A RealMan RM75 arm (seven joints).
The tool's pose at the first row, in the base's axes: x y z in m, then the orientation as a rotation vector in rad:
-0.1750, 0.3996, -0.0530, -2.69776, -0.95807, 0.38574
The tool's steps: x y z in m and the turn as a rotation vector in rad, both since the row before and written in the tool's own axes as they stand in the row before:
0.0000, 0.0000, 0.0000, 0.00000, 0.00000, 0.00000
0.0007, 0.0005, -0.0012, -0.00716, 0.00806, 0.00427
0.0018, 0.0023, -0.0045, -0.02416, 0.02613, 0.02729
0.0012, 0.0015, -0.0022, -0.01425, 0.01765, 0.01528
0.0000, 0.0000, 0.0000, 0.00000, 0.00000, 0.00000
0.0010, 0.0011, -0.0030, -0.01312, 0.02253, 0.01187
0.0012, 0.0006, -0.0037, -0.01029, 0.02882, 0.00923
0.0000, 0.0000, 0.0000, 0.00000, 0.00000, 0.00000
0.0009, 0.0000, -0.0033, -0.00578, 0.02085, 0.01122
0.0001, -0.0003, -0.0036, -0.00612, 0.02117, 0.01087
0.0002, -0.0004, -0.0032, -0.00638, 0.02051, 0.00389
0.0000, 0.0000, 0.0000, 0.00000, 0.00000, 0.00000
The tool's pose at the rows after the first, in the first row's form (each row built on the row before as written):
-0.1750, 0.3996, -0.0530, -2.69776, -0.95807, 0.38574
-0.1738, 0.3995, -0.0522, -2.70614, -0.95343, 0.37270
-0.1697, 0.3983, -0.0490, -2.74135, -0.92064, 0.33232
-0.1673, 0.3976, -0.0475, -2.76104, -0.90148, 0.30495
-0.1673, 0.3976, -0.0475, -2.76104, -0.90148, 0.30495
-0.1651, 0.3969, -0.0451, -2.77702, -0.88505, 0.27035
-0.1629, 0.3966, -0.0418, -2.78781, -0.86946, 0.22733
-0.1629, 0.3966, -0.0418, -2.78781, -0.86946, 0.22733
-0.1615, 0.3966, -0.0387, -2.79591, -0.85121, 0.19750
-0.1609, 0.3963, -0.0351, -2.80373, -0.83336, 0.16700
-0.1604, 0.3962, -0.0319, -2.80830, -0.82532, 0.13621
-0.1604, 0.3962, -0.0319, -2.80830, -0.82532, 0.13621

